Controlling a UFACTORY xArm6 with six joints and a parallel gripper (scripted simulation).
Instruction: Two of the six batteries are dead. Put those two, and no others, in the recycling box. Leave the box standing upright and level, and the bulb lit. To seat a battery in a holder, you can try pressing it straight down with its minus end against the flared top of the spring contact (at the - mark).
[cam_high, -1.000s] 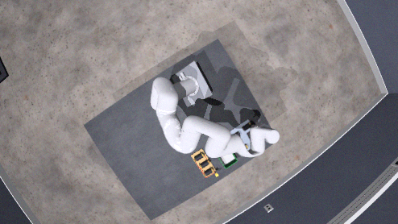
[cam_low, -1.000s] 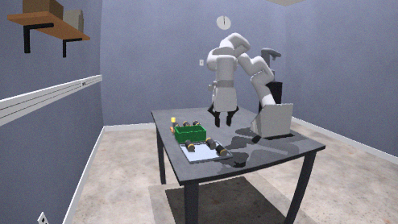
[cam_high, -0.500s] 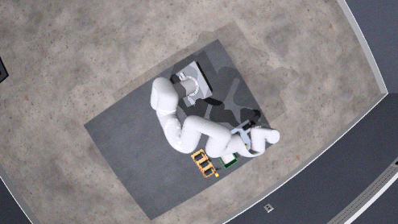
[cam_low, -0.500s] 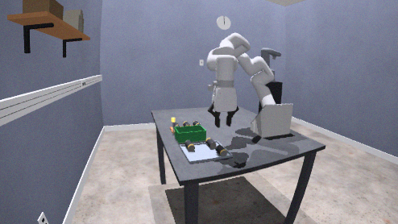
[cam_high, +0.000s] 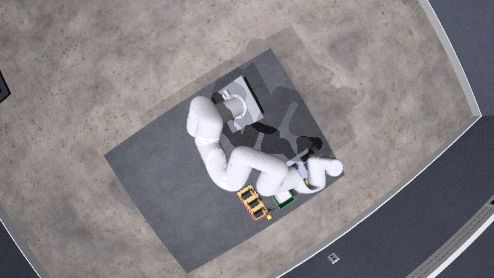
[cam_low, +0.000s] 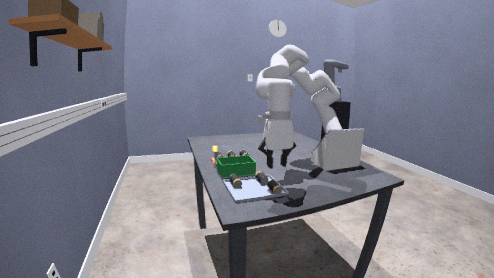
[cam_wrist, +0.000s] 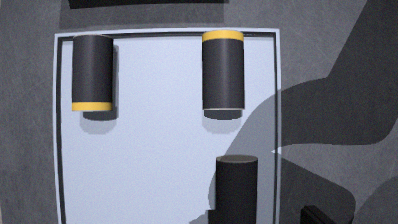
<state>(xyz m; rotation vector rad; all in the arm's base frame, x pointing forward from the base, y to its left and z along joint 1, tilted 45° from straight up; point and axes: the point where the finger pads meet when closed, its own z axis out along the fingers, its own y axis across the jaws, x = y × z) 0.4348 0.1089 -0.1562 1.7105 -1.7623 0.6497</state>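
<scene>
My hand is 8 cm short of the green recycling box, 23 cm to the left of it and 10 cm above it. Round my hand: grey tray (6 cm ahead, 5 cm to the right, 12 cm below).
</scene>
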